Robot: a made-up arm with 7 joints.
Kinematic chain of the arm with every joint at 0, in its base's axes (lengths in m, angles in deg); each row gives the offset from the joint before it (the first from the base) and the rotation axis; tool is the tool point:
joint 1: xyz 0 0 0.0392 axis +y
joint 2: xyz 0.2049 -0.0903 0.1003 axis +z
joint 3: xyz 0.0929 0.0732 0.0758 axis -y
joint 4: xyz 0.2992 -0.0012 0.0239 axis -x
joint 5: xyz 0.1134 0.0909 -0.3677 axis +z
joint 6: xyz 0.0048 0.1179 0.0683 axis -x
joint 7: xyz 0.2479 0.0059 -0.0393 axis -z
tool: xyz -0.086 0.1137 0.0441
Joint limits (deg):
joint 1: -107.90..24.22
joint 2: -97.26..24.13
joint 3: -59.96..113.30
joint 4: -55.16..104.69
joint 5: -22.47..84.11
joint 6: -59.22..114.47
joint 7: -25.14..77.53
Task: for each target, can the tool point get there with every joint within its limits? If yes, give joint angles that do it. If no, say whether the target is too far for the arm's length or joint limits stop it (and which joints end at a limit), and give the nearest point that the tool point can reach.
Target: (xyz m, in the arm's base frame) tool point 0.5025 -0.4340 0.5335
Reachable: yes | joints -94.09 -86.58 -41.68 24.67 -11.32 -6.48 20.78
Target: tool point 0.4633 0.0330 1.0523
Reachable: yes | joints -43.90 -28.92 42.64 -16.67 5.90 27.52 12.72
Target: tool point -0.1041 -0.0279 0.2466
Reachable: no: joint limits stop it (at a limit: joint 1, joint 2, joint 3, joint 5) | nearest point 0.1008 0.0071 0.2842 | short by 0.211 m
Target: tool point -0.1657 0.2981 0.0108
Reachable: no: joint limits stop it (at a limit: joint 1, joint 2, joint 3, joint 5) | nearest point -0.1275 0.2972 -0.0666 | short by 0.086 m
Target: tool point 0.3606 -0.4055 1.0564
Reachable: yes | joints -63.86 -28.94 20.37 40.41 -6.25 -31.15 62.34
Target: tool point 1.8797 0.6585 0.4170
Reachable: no: too far | nearest point 1.1579 0.3304 0.2719 | short by 0.806 m
